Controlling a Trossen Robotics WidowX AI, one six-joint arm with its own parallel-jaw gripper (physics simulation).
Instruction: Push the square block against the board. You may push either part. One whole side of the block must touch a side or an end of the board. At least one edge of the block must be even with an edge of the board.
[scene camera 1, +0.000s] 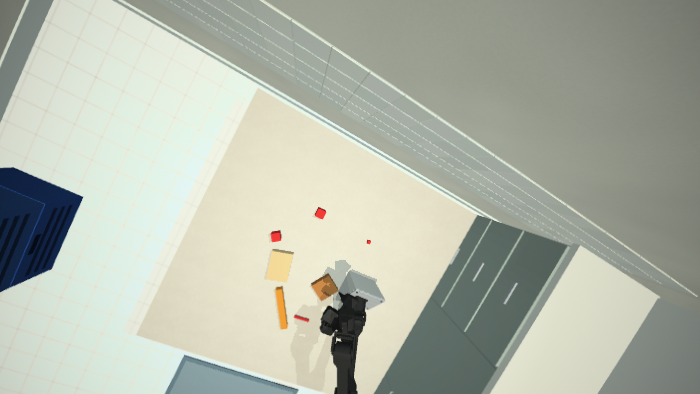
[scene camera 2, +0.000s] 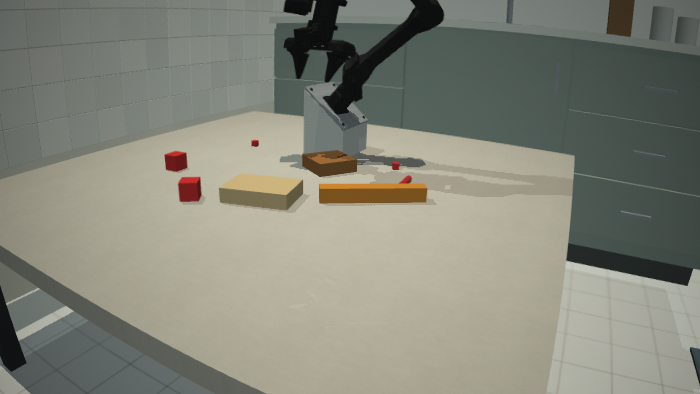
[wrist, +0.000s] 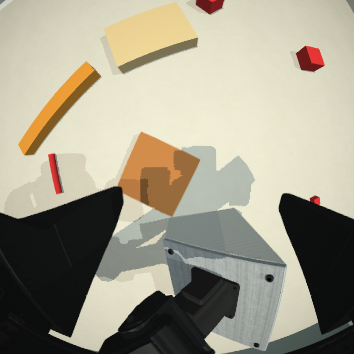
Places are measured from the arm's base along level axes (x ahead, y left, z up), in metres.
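Pixels of known places: gripper, fingertip midpoint: (scene camera 1: 333, 300) (scene camera 2: 311, 80) (wrist: 204, 198); arm's base, link origin: (scene camera 1: 359, 299) (scene camera 2: 335, 105) (wrist: 213, 292).
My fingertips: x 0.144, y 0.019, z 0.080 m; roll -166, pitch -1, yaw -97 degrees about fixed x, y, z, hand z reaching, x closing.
Ahead of a thing's pixels: the offset from my fingertips to its middle.
The square orange-brown block @[dx -0.006, dy +0.050, dz -0.202 m] (scene camera 1: 320, 287) (scene camera 2: 340, 166) (wrist: 150, 150) lies flat close to the arm's base, partly in shadow. The pale yellow board @[dx +0.251, dy +0.048, dz -0.202 m] (scene camera 1: 279, 266) (scene camera 2: 262, 184) (wrist: 152, 35) lies flat farther from the base. Block and board are clearly apart, with table between them, and the block is turned at an angle to the board. My gripper (scene camera 2: 313, 79) (wrist: 204, 198) is open and empty, high above the table. Its fingertips touch neither part. In scene camera 1 the fingertips are hard to make out against the dark arm.
An orange bar @[dx +0.133, dy +0.245, dz -0.203 m] (scene camera 1: 281, 309) (scene camera 2: 372, 194) (wrist: 57, 110) lies near the board's end. A red rod @[dx +0.010, dy +0.260, dz -0.211 m] (scene camera 1: 301, 318) (scene camera 2: 406, 180) (wrist: 55, 173) lies near it. Two red cubes @[dx +0.211, dy -0.277, dz -0.198 m] (scene camera 1: 320, 213) @[dx +0.339, dy -0.077, dz -0.198 m] (scene camera 1: 276, 236) and smaller red cubes @[dx -0.086, dy -0.264, dz -0.210 m] (scene camera 2: 255, 143) @[dx -0.104, dy +0.188, dz -0.210 m] (scene camera 2: 395, 165) stand around. The grey base (scene camera 1: 365, 287) is beside the block.
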